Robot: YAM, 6 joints.
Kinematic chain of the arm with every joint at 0, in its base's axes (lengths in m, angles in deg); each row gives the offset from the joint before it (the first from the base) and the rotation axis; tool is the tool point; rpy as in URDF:
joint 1: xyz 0 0 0.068 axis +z
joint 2: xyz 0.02 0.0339 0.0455 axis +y
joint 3: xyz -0.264 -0.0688 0 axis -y
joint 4: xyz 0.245 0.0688 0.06 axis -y
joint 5: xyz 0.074 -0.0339 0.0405 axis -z
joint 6: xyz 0.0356 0 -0.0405 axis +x
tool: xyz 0 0 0 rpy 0 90 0
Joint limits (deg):
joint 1: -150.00..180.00
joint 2: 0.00..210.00
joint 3: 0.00..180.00
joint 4: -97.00..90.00
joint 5: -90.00..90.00
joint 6: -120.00..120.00
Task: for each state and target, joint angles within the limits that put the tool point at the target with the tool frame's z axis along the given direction. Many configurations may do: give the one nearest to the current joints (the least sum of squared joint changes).
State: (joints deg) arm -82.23 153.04 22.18 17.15 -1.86 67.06
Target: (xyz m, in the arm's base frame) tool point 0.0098 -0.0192 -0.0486 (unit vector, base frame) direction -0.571 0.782 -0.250
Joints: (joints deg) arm -57.36 164.55 25.15 -26.10 3.39 67.06
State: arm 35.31 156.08 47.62 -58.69 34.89 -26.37
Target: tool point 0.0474 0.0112 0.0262 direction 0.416 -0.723 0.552
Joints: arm 48.57 184.78 27.95 -87.38 52.20 -26.37
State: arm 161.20 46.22 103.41 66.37 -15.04 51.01
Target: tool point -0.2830 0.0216 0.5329 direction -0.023 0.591 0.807
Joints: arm 179.88 92.90 91.28 89.90 36.20 51.01
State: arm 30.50 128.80 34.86 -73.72 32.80 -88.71
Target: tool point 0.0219 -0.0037 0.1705 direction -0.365 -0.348 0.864
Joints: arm 13.98 146.34 0.11 -96.87 14.44 -88.71
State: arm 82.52 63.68 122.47 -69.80 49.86 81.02
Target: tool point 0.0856 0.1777 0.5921 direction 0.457 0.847 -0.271
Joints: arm 64.83 92.14 154.17 -77.78 3.06 81.02
